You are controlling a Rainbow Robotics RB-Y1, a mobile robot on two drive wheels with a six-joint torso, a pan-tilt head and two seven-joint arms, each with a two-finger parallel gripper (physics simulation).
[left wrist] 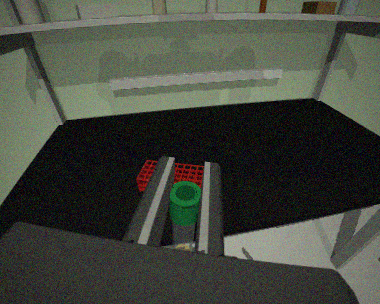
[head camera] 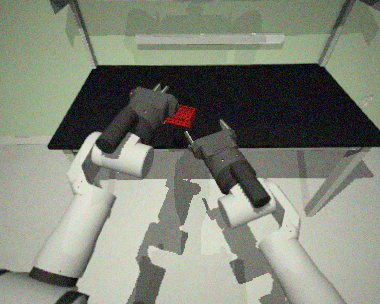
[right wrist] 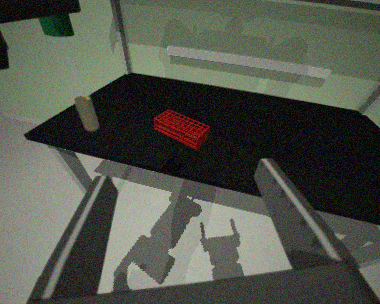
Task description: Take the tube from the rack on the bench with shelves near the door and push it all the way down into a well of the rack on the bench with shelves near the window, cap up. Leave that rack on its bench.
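Places are measured from the robot's base along level axes (x right, y ahead, z up), in metres.
Pixels of known places: left gripper, fingertip midpoint: (left wrist: 188, 171) (head camera: 163, 88); right gripper, fingertip midpoint: (head camera: 203, 127) (right wrist: 186, 175).
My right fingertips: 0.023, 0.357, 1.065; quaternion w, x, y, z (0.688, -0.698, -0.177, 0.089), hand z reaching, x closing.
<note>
Ahead of a thing's pixels: the offset from my right fingertips to its top centre, as dx, dy, dz. "spot": to the spot under its first point. Level surfaces: height alone.
The tube {-0.120, +0.045, +0.084} (left wrist: 185, 202) (right wrist: 87, 114) has a green cap and a clear body with tan content in its lower part. My left gripper (head camera: 161, 88) (left wrist: 188, 171) is shut on it, cap up; in the right wrist view the tube leans slightly, above the bench and picture-left of the rack. The red rack {-0.134, +0.413, -0.245} (head camera: 184, 116) (left wrist: 146, 175) (right wrist: 181, 129) with a grid of wells stands on the black bench top {dz -0.302} (head camera: 275, 100) (left wrist: 280, 150) (right wrist: 250, 112). My left hand covers part of the rack in the head view. My right gripper (head camera: 205, 128) (right wrist: 186, 175) is open and empty, near the bench's front edge.
Grey uprights {spot: -0.693, +0.911, -0.100} (head camera: 84, 35) (right wrist: 120, 37) rise at the bench's back corners. A pale bar {spot: +0.051, +0.955, -0.118} (head camera: 210, 38) (left wrist: 195, 80) (right wrist: 250, 62) runs behind the bench. A shelf edge (left wrist: 200, 21) crosses the top of the left wrist view, with several objects above it. Bench legs {spot: +0.769, +0.306, -0.660} (head camera: 332, 182) stand below.
</note>
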